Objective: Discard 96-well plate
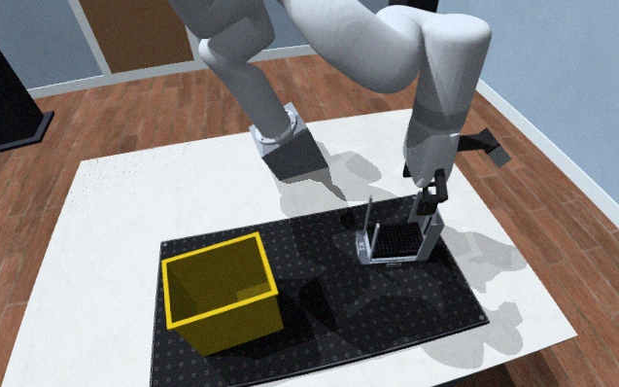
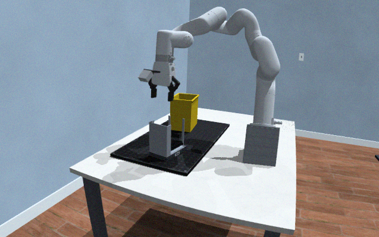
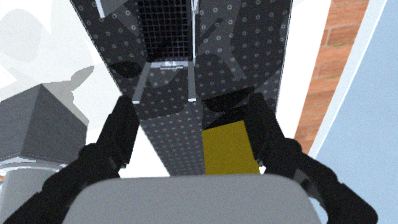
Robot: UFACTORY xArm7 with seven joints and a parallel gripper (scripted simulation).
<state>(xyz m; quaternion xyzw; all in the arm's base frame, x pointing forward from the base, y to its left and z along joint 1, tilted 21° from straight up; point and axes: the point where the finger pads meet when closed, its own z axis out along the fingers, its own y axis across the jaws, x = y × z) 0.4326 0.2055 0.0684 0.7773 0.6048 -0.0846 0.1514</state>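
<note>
My hand is 21 cm above the black 96-well plate, 3 cm past it and 2 cm to the right of it. The rest, counted from my hand: thin post (16 cm below, 9 cm behind, 4 cm to the right); tall grey back wall (16 cm below, 8 cm to the left, 2 cm behind); white 96-well plate (22 cm below, 3 cm behind, 2 cm to the left).
</note>
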